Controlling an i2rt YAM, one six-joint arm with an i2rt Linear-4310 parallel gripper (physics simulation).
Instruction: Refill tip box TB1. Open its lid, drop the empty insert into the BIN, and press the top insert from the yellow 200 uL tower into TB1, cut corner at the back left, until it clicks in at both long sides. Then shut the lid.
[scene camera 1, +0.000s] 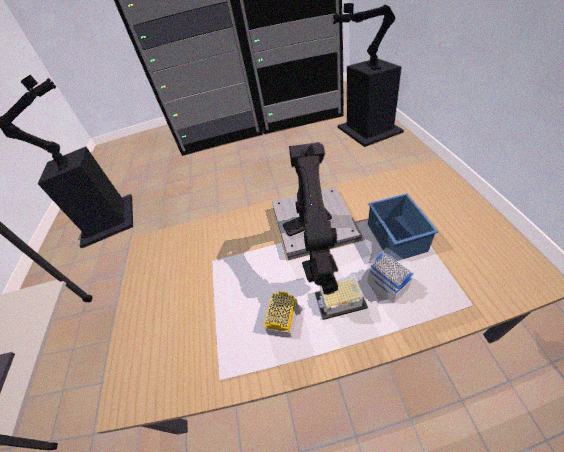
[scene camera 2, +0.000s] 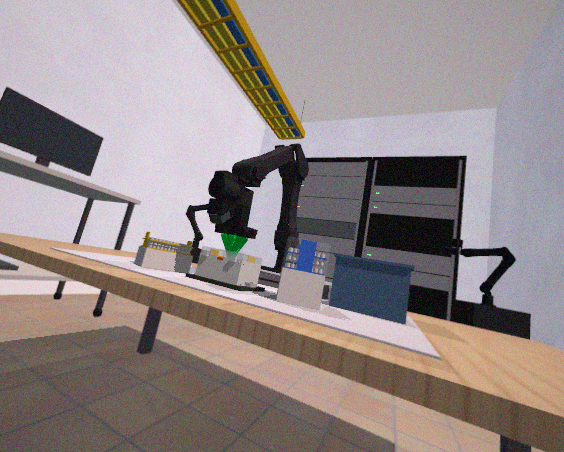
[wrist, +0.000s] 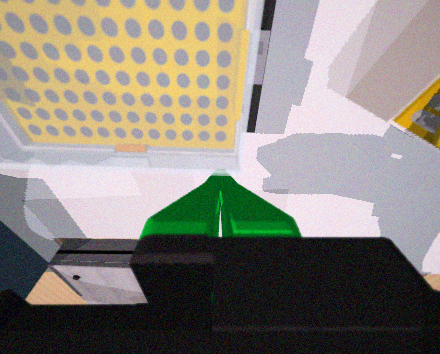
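Observation:
Tip box TB1 (scene camera 1: 343, 303) (scene camera 2: 226, 272) (wrist: 190, 158) sits in a dark holder on the white mat. Its clear lid looks shut over the yellow insert (wrist: 236, 90), whose holes look empty. My gripper (scene camera 2: 231, 256) (wrist: 220, 177) is shut and empty. Its green fingertips are at the box's robot-side edge, near one corner; whether they touch it is unclear. The arm hides the fingers in the first scene view. The yellow tower (scene camera 1: 280, 311) (scene camera 2: 165, 257) stands to the left, filled with tips on top. The blue BIN (scene camera 1: 417, 246) (scene camera 2: 370, 290) stands at the back right.
A blue-framed tip tower (scene camera 1: 391, 275) (scene camera 2: 301, 287) stands between TB1 and the bin, close to TB1's right. The arm's metal base plate (scene camera 1: 347, 230) is behind TB1. The white mat (scene camera 1: 240, 350) lies on the wooden table (scene camera 1: 160, 300).

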